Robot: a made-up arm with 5 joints.
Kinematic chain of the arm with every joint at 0, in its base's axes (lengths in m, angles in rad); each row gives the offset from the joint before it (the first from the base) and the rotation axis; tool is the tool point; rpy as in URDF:
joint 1: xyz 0.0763 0 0.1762 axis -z
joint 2: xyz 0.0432 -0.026 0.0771 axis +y
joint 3: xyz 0.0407 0 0.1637 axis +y
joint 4: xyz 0.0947 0 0.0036 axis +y
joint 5: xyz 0.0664 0.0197 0 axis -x
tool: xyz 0 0 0 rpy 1.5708 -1.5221 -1.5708
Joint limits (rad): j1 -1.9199..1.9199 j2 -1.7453..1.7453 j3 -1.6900..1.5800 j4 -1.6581..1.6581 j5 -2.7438..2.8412
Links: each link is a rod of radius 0.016 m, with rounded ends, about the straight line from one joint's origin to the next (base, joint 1, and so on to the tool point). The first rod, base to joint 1, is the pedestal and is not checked.
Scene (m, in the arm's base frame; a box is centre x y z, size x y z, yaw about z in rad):
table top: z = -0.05
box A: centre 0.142 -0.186 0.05 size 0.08 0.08 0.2 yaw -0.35
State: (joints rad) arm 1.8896 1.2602 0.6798 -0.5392 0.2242
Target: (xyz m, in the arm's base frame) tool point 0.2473 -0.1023 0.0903
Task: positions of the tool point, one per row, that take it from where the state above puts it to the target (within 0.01 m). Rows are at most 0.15 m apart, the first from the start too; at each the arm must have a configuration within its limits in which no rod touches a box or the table.
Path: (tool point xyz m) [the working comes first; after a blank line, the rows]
Joints at the target: 0.5075 1.3733 0.5333 -0.5678 0.2242
Straight joint move there: touches box A.

1: 0.0254 -0.2618 0.1932
2: 0.0648 -0.2857 0.3133
3: 0.1011 -0.2348 0.4308
4: 0.1065 -0.1269 0.5064
5: 0.1637 -0.1976 0.4635
6: 0.2323 -0.2346 0.3918
7: 0.2936 -0.2321 0.3004
8: 0.3295 -0.1944 0.2012
9: 0.3271 -0.1351 0.1076
10: 0.2833 -0.0726 0.0321
11: 0.2686 -0.0900 0.0596
12: 0.2473 -0.1023 0.0903

